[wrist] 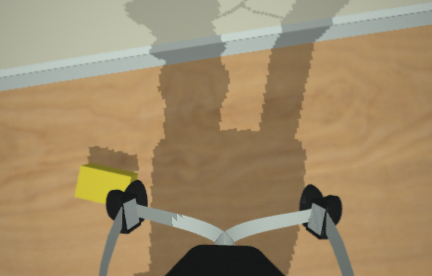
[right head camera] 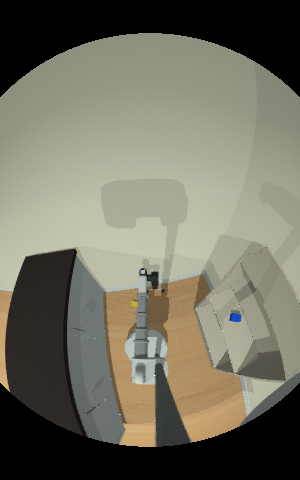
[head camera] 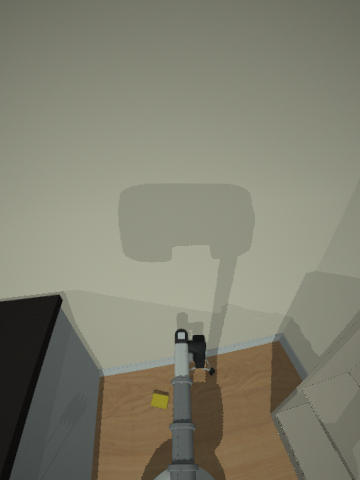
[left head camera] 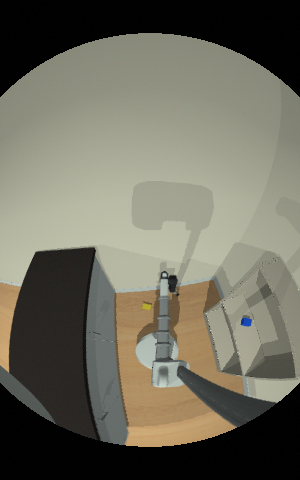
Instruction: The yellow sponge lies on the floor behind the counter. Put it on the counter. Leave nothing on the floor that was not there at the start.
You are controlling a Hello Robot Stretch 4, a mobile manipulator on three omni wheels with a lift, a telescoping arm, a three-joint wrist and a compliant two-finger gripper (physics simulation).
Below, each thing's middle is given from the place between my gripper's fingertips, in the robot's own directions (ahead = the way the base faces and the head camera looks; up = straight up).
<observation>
I see my gripper 5 cm past the yellow sponge (wrist: 94,182), 23 cm to the right of it and 30 cm above it.
</observation>
